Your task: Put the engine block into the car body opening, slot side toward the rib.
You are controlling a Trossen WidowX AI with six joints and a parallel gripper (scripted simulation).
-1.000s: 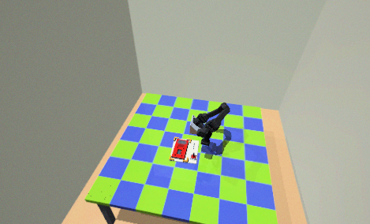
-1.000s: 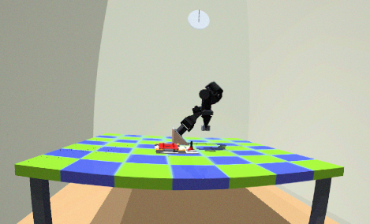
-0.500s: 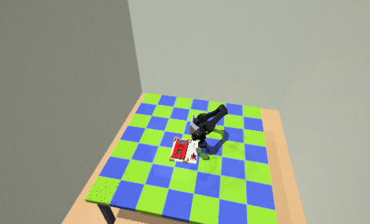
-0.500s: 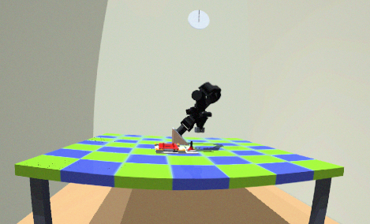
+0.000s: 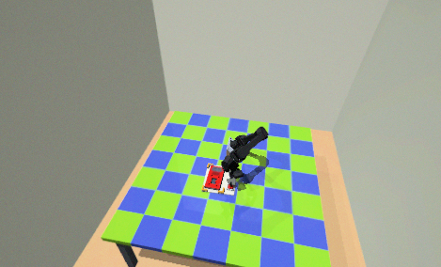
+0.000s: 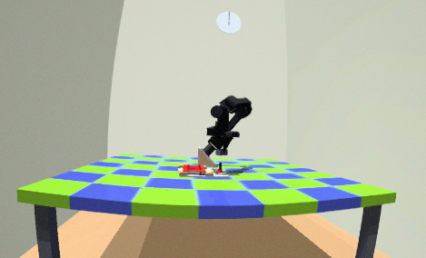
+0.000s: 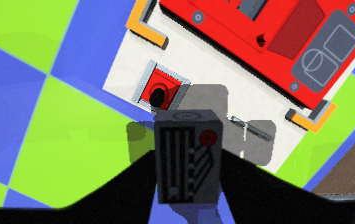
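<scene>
The white-and-grey base plate lies 30 mm behind my gripper tip, 110 mm to the right of it and 100 mm below it. Also, from my gripper tip: grey holder (30 mm ahead, 10 mm to the right, 80 mm below); grey engine block (10 mm below).
</scene>
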